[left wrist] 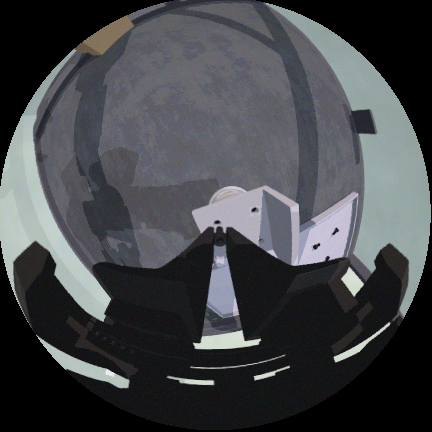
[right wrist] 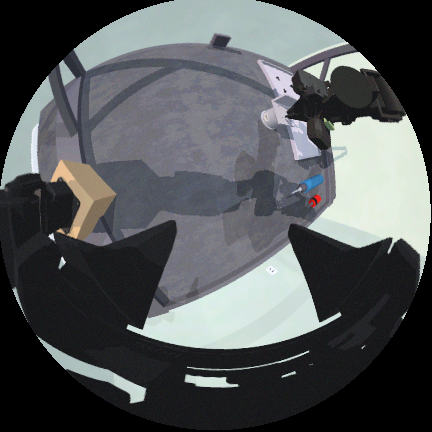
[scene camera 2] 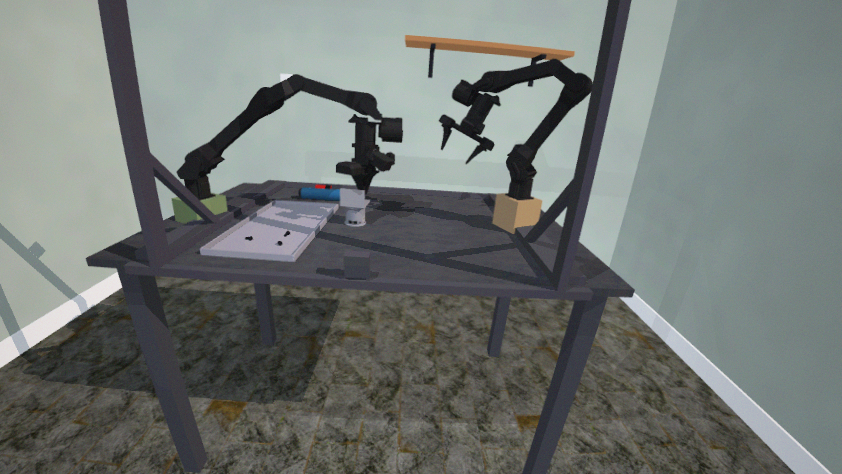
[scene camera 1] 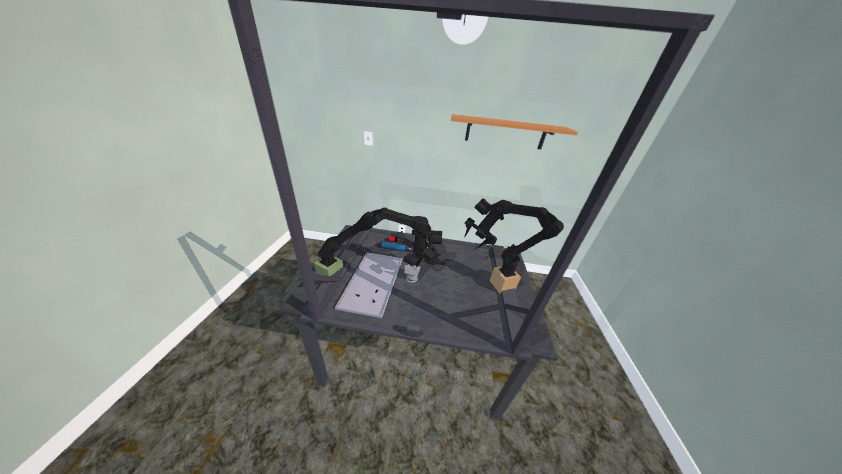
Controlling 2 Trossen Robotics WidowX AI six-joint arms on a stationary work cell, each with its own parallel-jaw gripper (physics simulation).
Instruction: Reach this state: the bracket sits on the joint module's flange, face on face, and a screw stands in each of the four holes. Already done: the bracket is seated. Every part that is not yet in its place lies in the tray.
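Where they show: left gripper, between the fingertips: (left wrist: pixel 219 231) (right wrist: pixel 287 114) (scene camera 2: pixel 363 194) (scene camera 1: pixel 417 265); right gripper, between the fingertips: (right wrist: pixel 235 227) (scene camera 2: pixel 453 156) (scene camera 1: pixel 471 242); left arm's base, origin of its link: (scene camera 2: pixel 198 196) (scene camera 1: pixel 328 261); right arm's base, origin of its link: (right wrist: pixel 61 205) (scene camera 2: pixel 519 197) (scene camera 1: pixel 507 272).
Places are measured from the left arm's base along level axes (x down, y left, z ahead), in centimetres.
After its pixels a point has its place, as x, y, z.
The white angled bracket (scene camera 1: pixel 411 268) @(-3.5, 17.0, 40.9) (scene camera 2: pixel 352 197) @(-2.1, 17.0, 41.0) (left wrist: pixel 235 212) @(0.1, 20.8, 42.1) sits on the joint module (scene camera 1: pixel 412 278) @(4.0, 17.9, 41.5) (scene camera 2: pixel 355 217) @(4.0, 17.9, 41.4) (right wrist: pixel 269 119) @(4.0, 22.2, 42.1). Three dark holes show in its face in the left wrist view; the fingers hide the rest. My left gripper (scene camera 2: pixel 365 190) @(-1.8, 22.4, 41.4) (left wrist: pixel 219 231) @(-1.8, 22.4, 41.4) is shut on a black screw (left wrist: pixel 220 240) @(-2.3, 22.4, 41.0) over the bracket face; whether its tip is in a hole is hidden. Three black screws (scene camera 1: pixel 376 290) @(5.6, 1.9, 30.2) (scene camera 2: pixel 279 242) @(5.5, -4.4, 33.5) (left wrist: pixel 316 246) @(5.4, 2.3, 30.7) lie apart in the white tray (scene camera 1: pixel 385 289) @(6.3, 5.5, 33.1) (scene camera 2: pixel 235 250) @(5.0, -13.6, 29.2). My right gripper (scene camera 2: pixel 455 154) @(-12.7, 44.5, 61.5) (right wrist: pixel 235 227) @(-12.7, 44.5, 61.5) is open and empty, high above the table's right side.
A blue-handled screwdriver (scene camera 1: pixel 393 246) @(3.6, 35.0, 17.4) (scene camera 2: pixel 318 193) @(4.0, 34.3, 16.2) (right wrist: pixel 312 183) @(2.7, 37.4, 20.0) and a red tool (scene camera 1: pixel 392 239) @(4.4, 41.9, 11.8) (right wrist: pixel 314 201) @(3.7, 43.9, 14.5) lie behind the tray. A dark block (scene camera 2: pixel 356 264) @(3.0, -10.0, 58.5) (right wrist: pixel 220 40) @(3.3, -7.7, 57.9) is at the front table edge. Frame posts rise at the table's sides.
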